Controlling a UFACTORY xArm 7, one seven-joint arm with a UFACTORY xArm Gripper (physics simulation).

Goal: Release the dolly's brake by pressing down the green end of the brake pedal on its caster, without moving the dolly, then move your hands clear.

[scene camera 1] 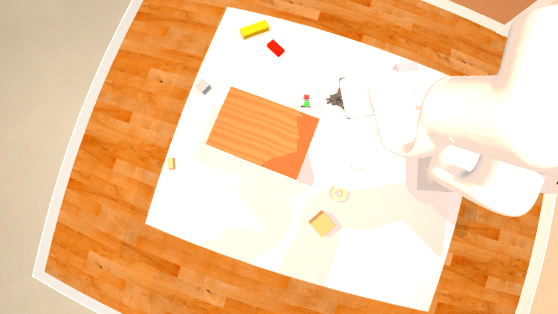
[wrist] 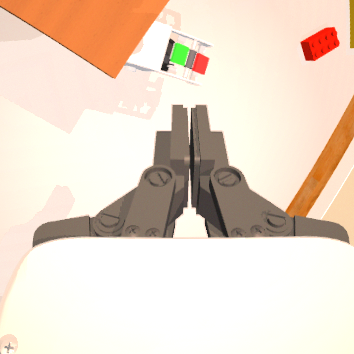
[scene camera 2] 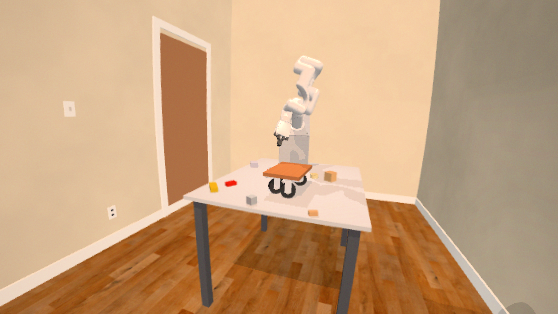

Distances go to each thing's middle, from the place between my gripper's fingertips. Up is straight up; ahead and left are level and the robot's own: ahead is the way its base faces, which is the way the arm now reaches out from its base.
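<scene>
The brake pedal (wrist: 180,54) is 60 mm ahead of my hand and 30 mm to the right of it, and it sits 140 mm below my hand. As for the dolly (scene camera 1: 269,134), it is 160 mm ahead of my hand, 100 mm to the left of it and 170 mm below it.
</scene>
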